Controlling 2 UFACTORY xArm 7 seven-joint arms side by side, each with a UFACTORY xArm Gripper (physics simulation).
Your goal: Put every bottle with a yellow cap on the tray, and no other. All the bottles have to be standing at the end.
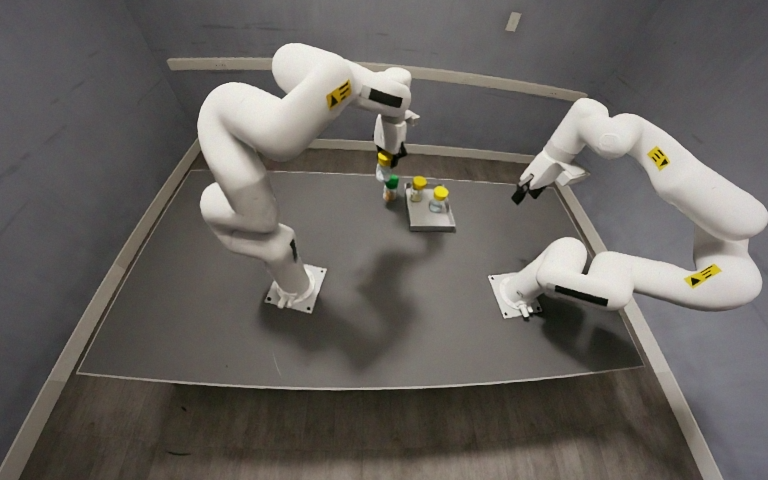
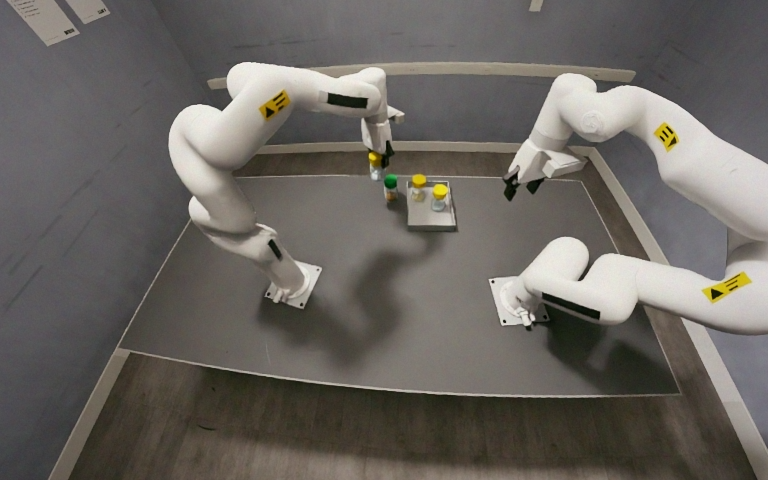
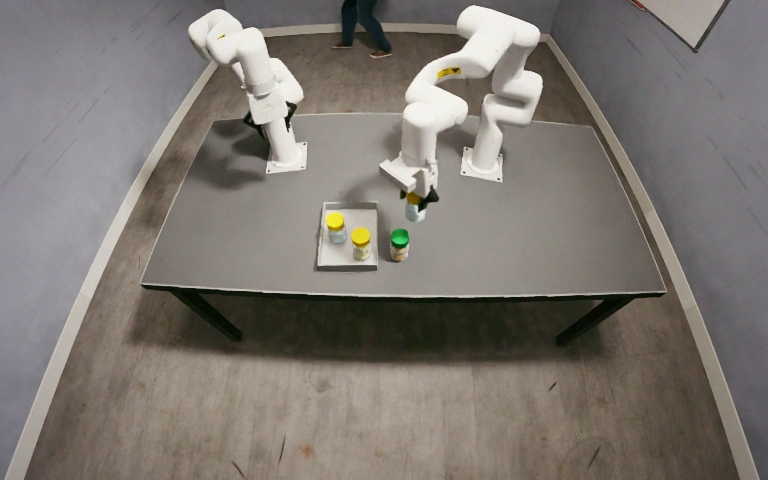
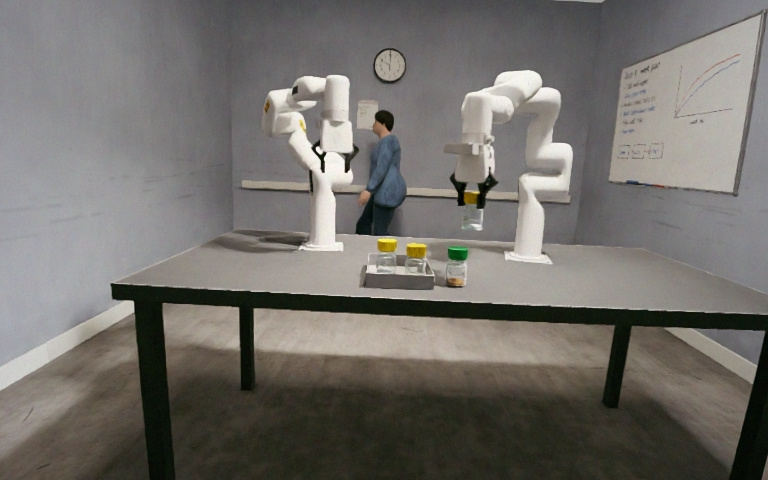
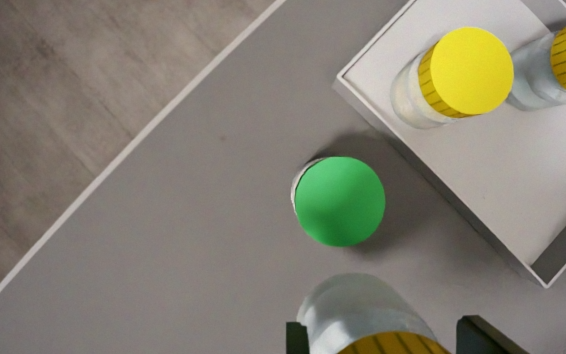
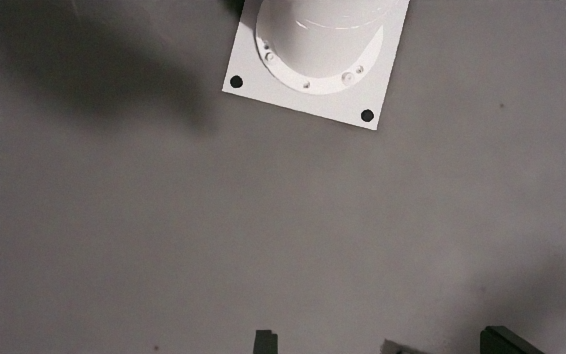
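Seen in the pictures: left gripper, fingertip midpoint: (image 1: pixel 387 162) (image 2: pixel 379 163) (image 3: pixel 413 202) (image 4: pixel 470 207); right gripper, fingertip midpoint: (image 1: pixel 523 198) (image 2: pixel 518 194) (image 3: pixel 276 133) (image 4: pixel 334 173); left arm's base, origin of the base link: (image 1: pixel 296 285) (image 2: pixel 293 282) (image 3: pixel 482 163) (image 4: pixel 526 257); right arm's base, origin of the base link: (image 1: pixel 514 293) (image 2: pixel 518 299) (image 3: pixel 287 157) (image 4: pixel 322 246) (image 6: pixel 318 33).
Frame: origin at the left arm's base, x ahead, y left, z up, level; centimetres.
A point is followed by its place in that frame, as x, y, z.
Observation:
My left gripper (image 4: pixel 472 198) {43.5, -21.3, 21.5} is shut on a clear bottle with a yellow cap (image 1: pixel 383 164) {39.9, -20.5, 23.4} (image 2: pixel 375 165) {39.8, -21.0, 23.3} (image 3: pixel 415 210) {45.3, -20.3, 20.7} (image 4: pixel 472 216) {45.4, -20.5, 19.2} (image 5: pixel 365 315) {45.1, -21.6, 21.2} and holds it upright, well above the table. Two other yellow-capped bottles stand on the grey tray: one (image 1: pixel 440 198) {43.4, -44.0, 9.6} (image 2: pixel 439 196) {43.3, -44.1, 9.8} (image 3: pixel 335 226) {48.5, -43.0, 10.6} (image 4: pixel 386 254) {48.5, -43.5, 7.1} and another (image 1: pixel 417 188) {47.2, -34.5, 8.8} (image 2: pixel 417 186) {47.2, -34.8, 9.3} (image 3: pixel 360 243) {52.5, -34.2, 10.5} (image 4: pixel 415 258) (image 5: pixel 455 80) {50.0, -33.5, 10.7}. The tray (image 1: pixel 432 229) {33.6, -43.5, 1.6} (image 2: pixel 431 228) {33.6, -43.5, 2.0} (image 3: pixel 347 268) {56.9, -37.7, 1.8} (image 4: pixel 399 281) {56.9, -37.8, 2.1} (image 5: pixel 425 172) {44.6, -31.3, 1.8} lies on the table. A green-capped bottle (image 1: pixel 390 187) {44.8, -23.7, 8.7} (image 2: pixel 390 187) {44.9, -24.3, 8.6} (image 3: pixel 399 244) {50.2, -23.3, 10.2} (image 4: pixel 457 266) {50.2, -23.4, 6.0} (image 5: pixel 340 201) {47.6, -23.7, 10.5} stands beside it. My right gripper (image 2: pixel 523 189) {31.2, -65.7, 28.5} (image 3: pixel 272 127) {31.2, -65.7, 28.5} (image 4: pixel 335 164) {31.2, -65.7, 28.5} is open and empty.
The green-capped bottle stands between the tray's side and the table area below the held bottle. The right arm's base plate (image 3: pixel 287 164) {18.2, -74.1, 1.0} (image 6: pixel 300 102) {20.3, -74.3, 0.1} is near my right gripper. A person (image 4: pixel 386 169) stands behind the table (image 4: pixel 226 283) {68.9, -81.4, 0.0}.

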